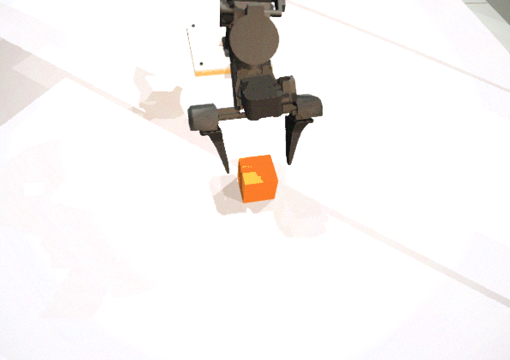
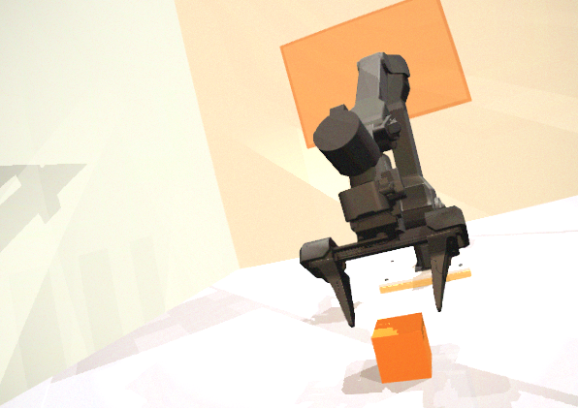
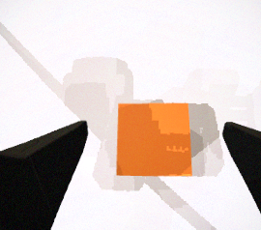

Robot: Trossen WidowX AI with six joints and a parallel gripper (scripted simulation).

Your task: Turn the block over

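The orange block lies 3 cm below my gripper tip and 2 cm behind it.
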